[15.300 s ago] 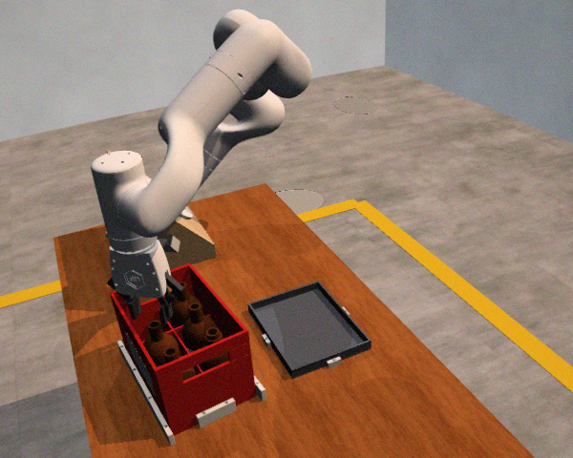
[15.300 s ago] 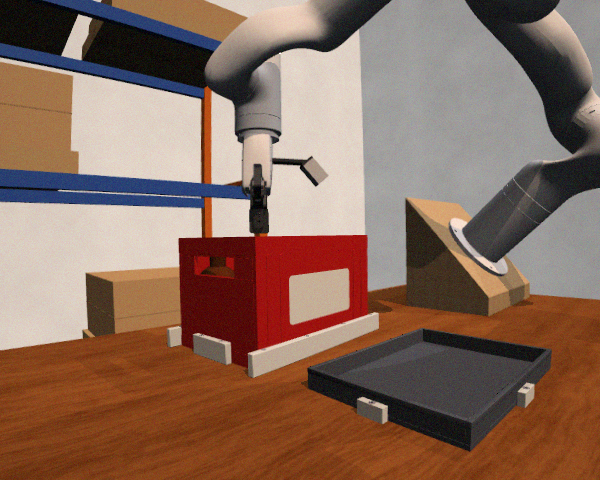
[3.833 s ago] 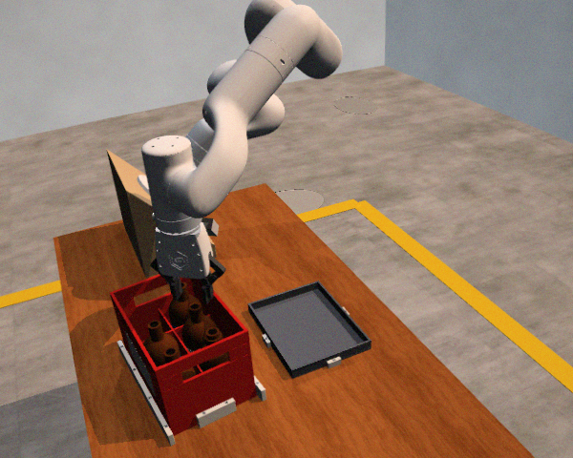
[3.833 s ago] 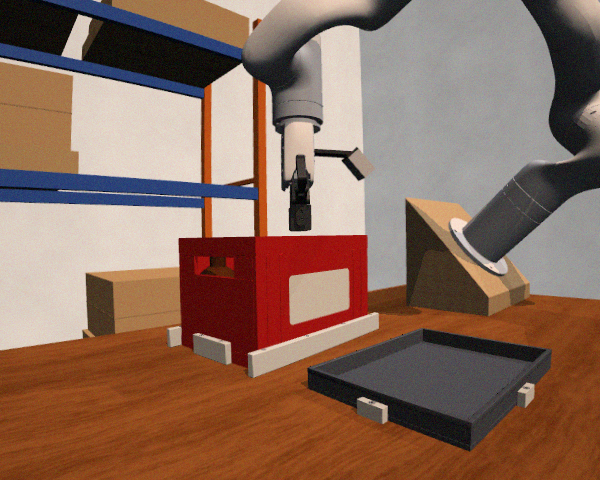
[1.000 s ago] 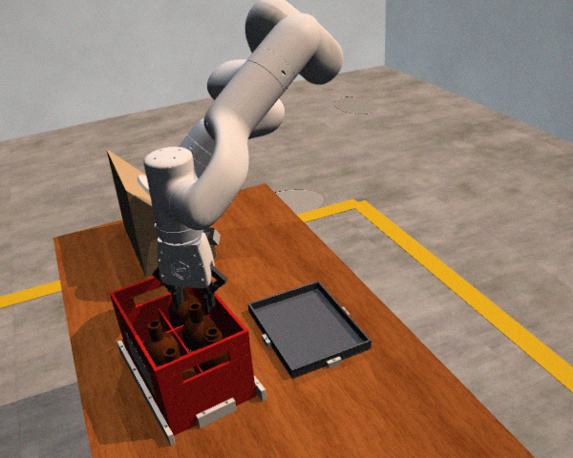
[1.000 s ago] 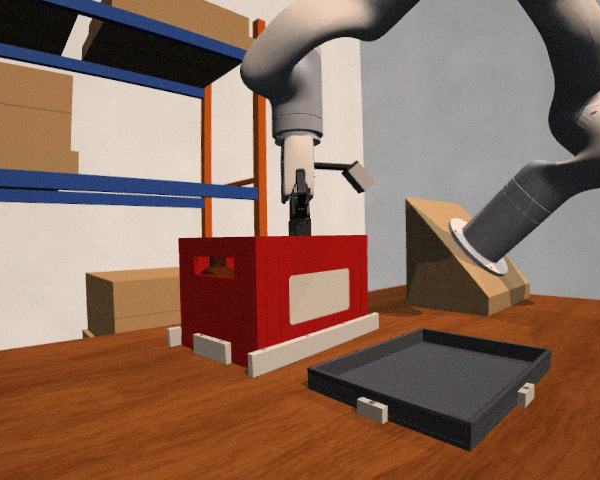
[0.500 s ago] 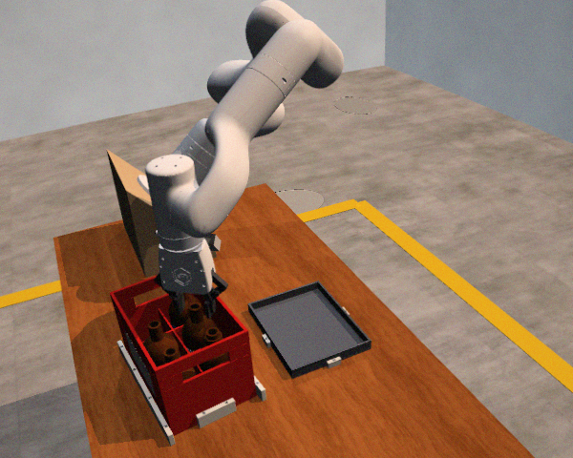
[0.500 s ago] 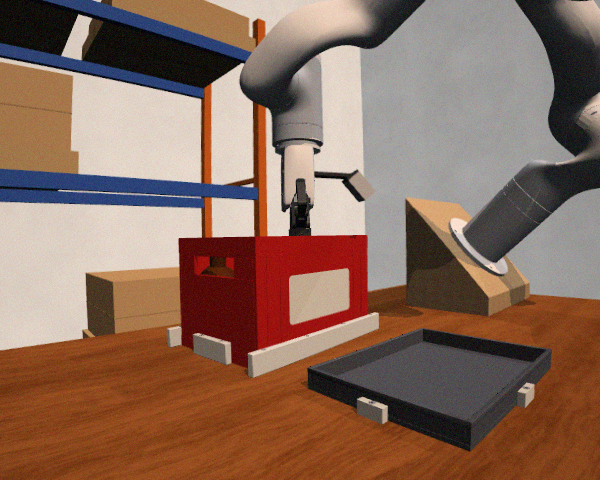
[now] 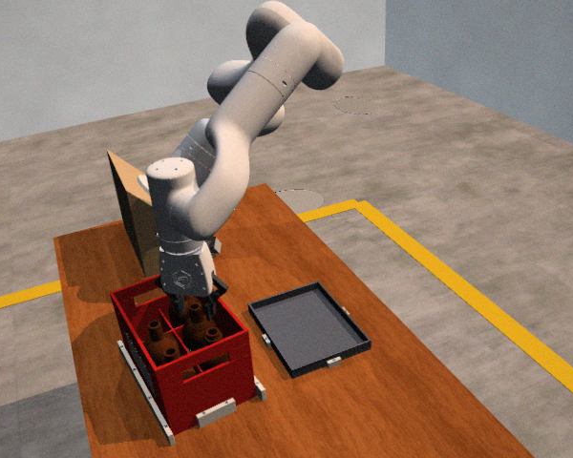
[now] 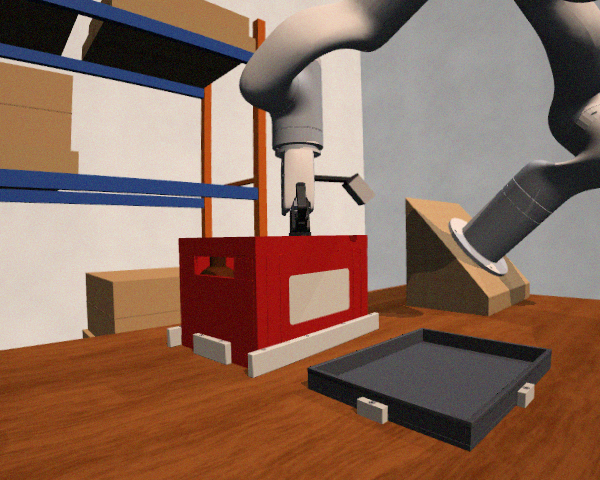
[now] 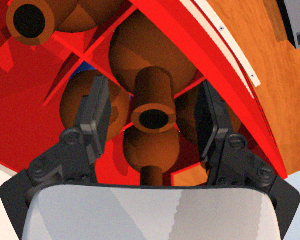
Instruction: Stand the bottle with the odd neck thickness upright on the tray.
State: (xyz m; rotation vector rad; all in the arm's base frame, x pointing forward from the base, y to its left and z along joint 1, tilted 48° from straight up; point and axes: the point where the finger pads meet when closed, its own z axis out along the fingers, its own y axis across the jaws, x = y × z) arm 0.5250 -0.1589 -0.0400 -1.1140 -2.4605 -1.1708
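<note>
Right now the red crate is 4 cm to the right of my hand and 7 cm below it. Also, from my hand: dark grey tray 3 cm ahead, 24 cm to the left, 15 cm below; brown bottle 10 cm ahead, 9 cm to the right, 7 cm below.
</note>
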